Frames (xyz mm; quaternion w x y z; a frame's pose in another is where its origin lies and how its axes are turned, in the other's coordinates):
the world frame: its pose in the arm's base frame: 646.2 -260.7 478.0 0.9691 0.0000 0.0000 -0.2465
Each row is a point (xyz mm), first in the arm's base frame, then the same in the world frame.
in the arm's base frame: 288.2 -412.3 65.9
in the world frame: -242.1 -304.2 -412.1
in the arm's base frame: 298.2 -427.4 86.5
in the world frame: -226.1 -312.7 -391.5
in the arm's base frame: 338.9 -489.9 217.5
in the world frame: -160.4 -348.2 -260.5
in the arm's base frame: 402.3 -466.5 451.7
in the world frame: -115.9 -297.3 -26.3
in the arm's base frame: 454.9 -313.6 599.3
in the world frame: -142.8 -137.9 121.3
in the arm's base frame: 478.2 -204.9 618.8
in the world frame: -174.2 -31.3 140.8
